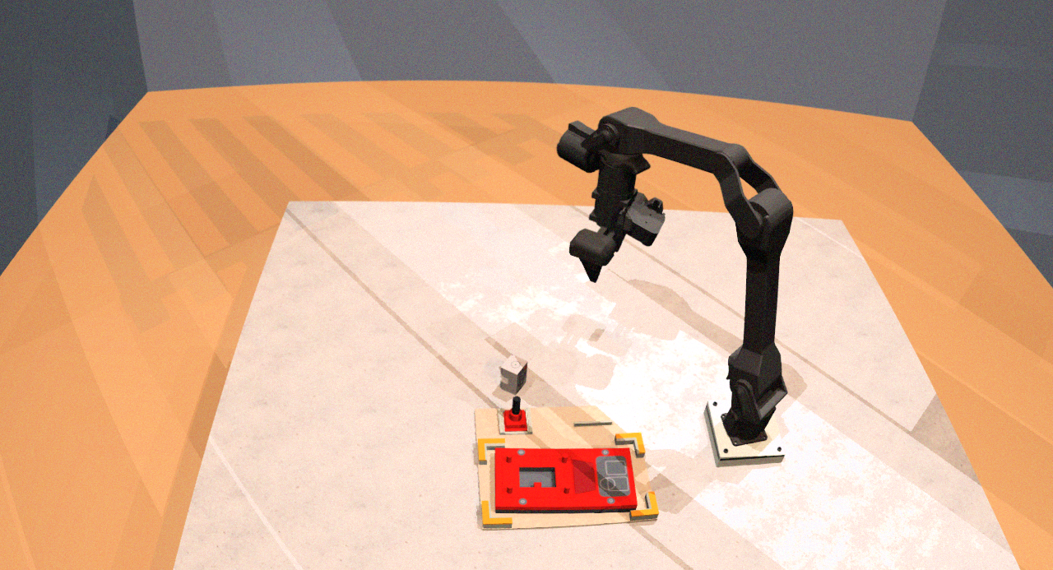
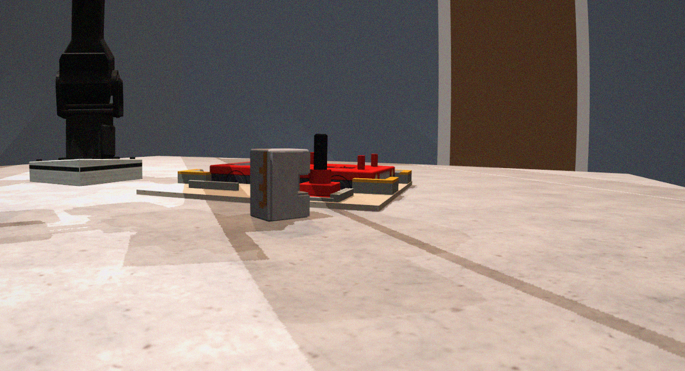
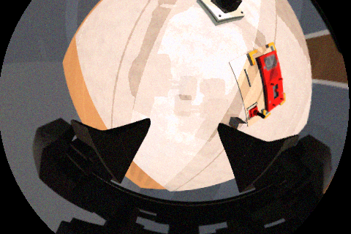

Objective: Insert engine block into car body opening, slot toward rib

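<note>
Right now the grey-white engine block is 170 mm ahead of my gripper tip, 100 mm to the left of it and 120 mm below it.
</note>
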